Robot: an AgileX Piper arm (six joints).
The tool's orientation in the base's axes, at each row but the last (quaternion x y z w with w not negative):
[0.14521, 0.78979, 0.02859, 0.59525]
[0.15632, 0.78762, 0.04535, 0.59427]
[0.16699, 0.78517, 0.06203, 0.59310]
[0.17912, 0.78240, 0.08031, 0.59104]
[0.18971, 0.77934, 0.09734, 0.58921]
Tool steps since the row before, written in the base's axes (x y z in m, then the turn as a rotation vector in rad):
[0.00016, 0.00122, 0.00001, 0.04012, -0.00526, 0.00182]
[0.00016, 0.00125, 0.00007, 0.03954, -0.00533, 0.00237]
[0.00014, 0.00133, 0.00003, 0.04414, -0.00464, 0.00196]
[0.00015, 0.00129, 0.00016, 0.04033, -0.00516, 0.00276]
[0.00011, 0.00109, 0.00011, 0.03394, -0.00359, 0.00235]
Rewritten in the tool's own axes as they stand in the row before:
[0.00027, 0.00120, -0.00001, -0.01308, 0.00320, 0.03820]
[0.00027, 0.00123, -0.00001, -0.01346, 0.00317, 0.03750]
[0.00039, 0.00128, -0.00001, -0.01397, 0.00456, 0.04193]
[0.00031, 0.00127, -0.00001, -0.01397, 0.00364, 0.03811]
[0.00032, 0.00105, 0.00000, -0.01148, 0.00376, 0.03201]

